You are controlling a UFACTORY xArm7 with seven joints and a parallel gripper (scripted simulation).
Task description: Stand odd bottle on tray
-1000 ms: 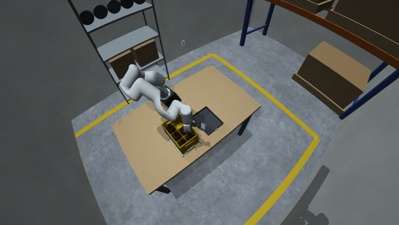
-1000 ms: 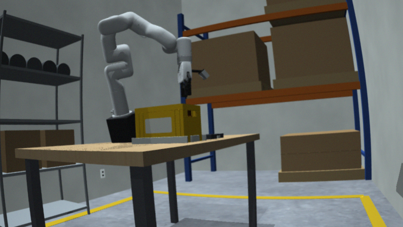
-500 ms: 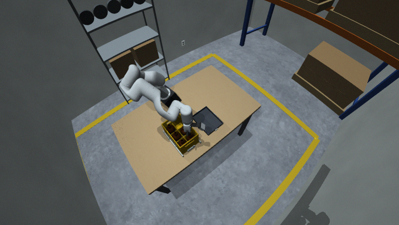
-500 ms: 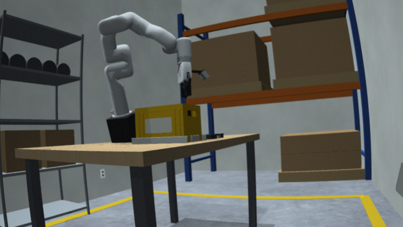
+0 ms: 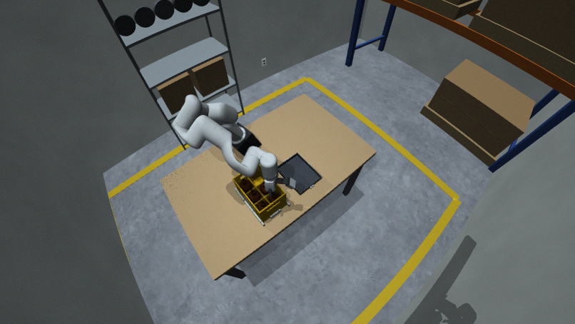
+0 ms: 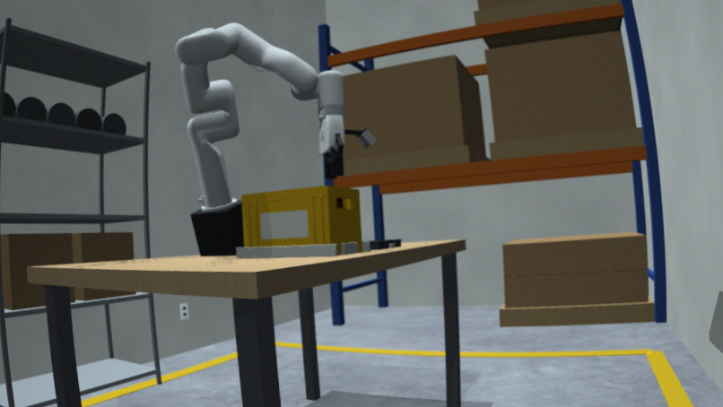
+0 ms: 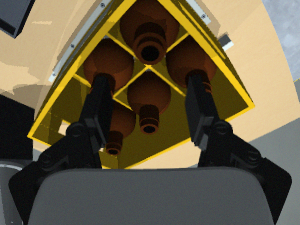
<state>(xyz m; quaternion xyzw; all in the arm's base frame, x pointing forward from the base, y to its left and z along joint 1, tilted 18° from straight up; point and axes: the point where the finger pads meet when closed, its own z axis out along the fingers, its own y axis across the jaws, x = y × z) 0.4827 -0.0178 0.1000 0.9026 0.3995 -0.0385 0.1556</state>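
Right now the bottle is 140 mm below my hand. The rest, counted from my hand: tray: 250 mm to the left, 220 mm below, 80 mm behind; then crate: 140 mm below, 80 mm behind, 50 mm to the right.
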